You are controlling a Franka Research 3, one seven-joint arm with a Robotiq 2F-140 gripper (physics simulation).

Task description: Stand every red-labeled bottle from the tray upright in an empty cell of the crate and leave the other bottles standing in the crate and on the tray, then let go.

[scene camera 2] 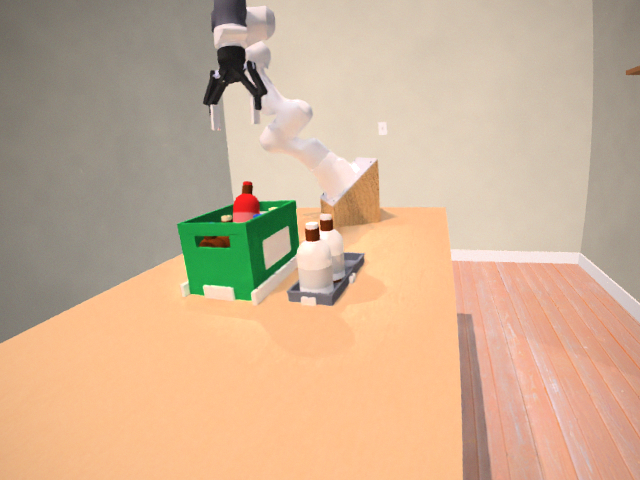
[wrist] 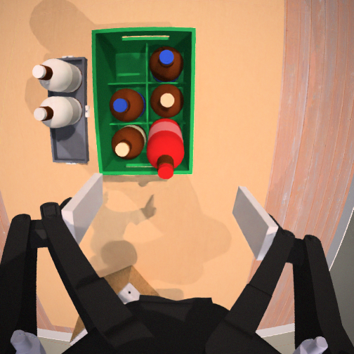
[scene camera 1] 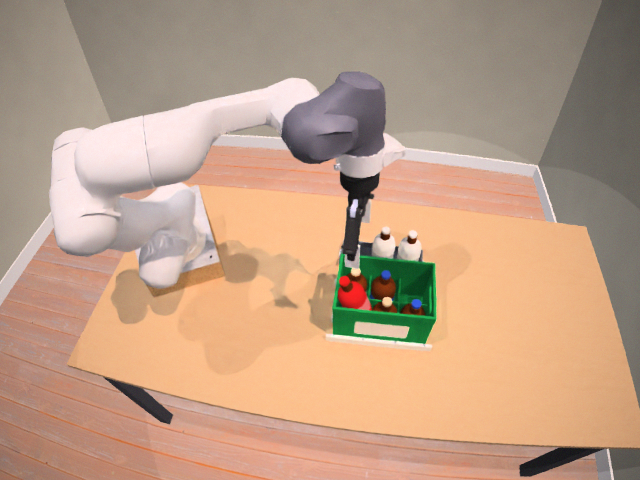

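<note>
The red-labeled bottle [scene camera 1: 351, 295] [scene camera 2: 246, 207] [wrist: 165, 145] stands upright in a corner cell of the green crate [scene camera 1: 381, 330] [scene camera 2: 217, 268] [wrist: 194, 100], its top higher than the other bottles there. Several brown bottles with blue or cream caps stand in other cells; one corner cell is empty. Two white-labeled bottles, one nearer the crate's empty-cell end [scene camera 1: 409, 249] [scene camera 2: 314, 263] [wrist: 65, 75] and one beside it [scene camera 1: 383, 244] [wrist: 64, 111], stand on the grey tray [scene camera 2: 354, 256] [wrist: 70, 145]. My gripper [scene camera 2: 235, 117] [wrist: 169, 194] is open, empty and high above the crate.
White strips [scene camera 1: 377, 342] [scene camera 2: 273, 280] lie along the crate's base. The tray stands close beside the crate's long side, and its third place holds no bottle. The arm's wooden base block [scene camera 1: 191, 277] [scene camera 2: 356, 198] stands at the table's far end from scene camera 2.
</note>
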